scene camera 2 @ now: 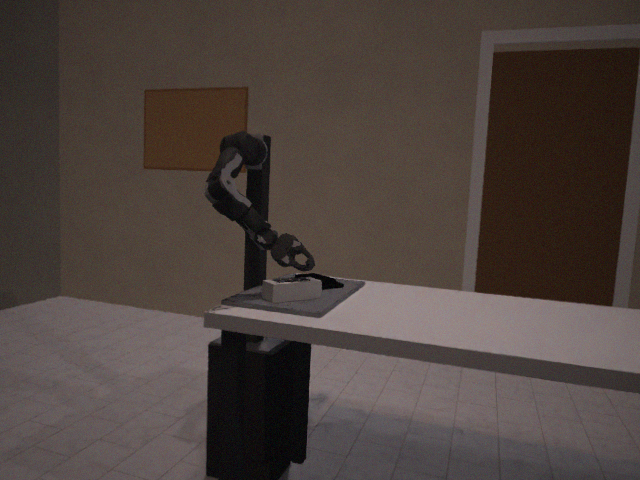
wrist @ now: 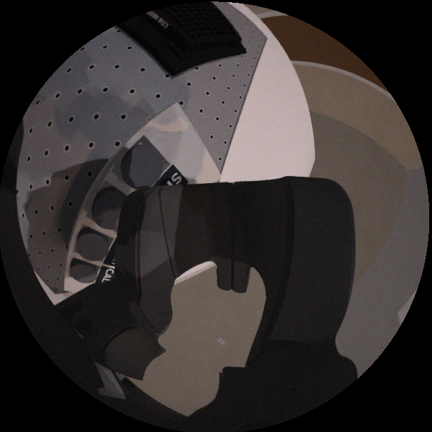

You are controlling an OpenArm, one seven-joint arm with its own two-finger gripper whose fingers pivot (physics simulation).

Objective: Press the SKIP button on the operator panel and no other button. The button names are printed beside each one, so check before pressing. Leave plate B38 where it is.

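Note:
The operator panel (scene camera 2: 292,290) (wrist: 175,122) is a pale box. In the wrist view a column of round dark buttons runs along it. The top button (wrist: 143,165) stands beside a black label (wrist: 176,176) whose visible letter is S; the rest is hidden behind the gripper. Lower, a label (wrist: 107,275) reads partly "CAL", beside the lowest buttons. My gripper (scene camera 2: 308,267) (wrist: 237,238) is shut and empty, above the panel with a gap below its tips. A black ribbed object (scene camera 2: 328,282) (wrist: 200,37) lies behind the panel; its small marking is unreadable, so I cannot tell whether it is plate B38.
The panel and the black object rest on a grey perforated board (scene camera 2: 336,301) (wrist: 200,125) at one end of the white table (scene camera 2: 465,322) (wrist: 275,115). The arm's dark post (scene camera 2: 256,206) stands behind the board. A brown door (scene camera 2: 553,175) is in the back wall.

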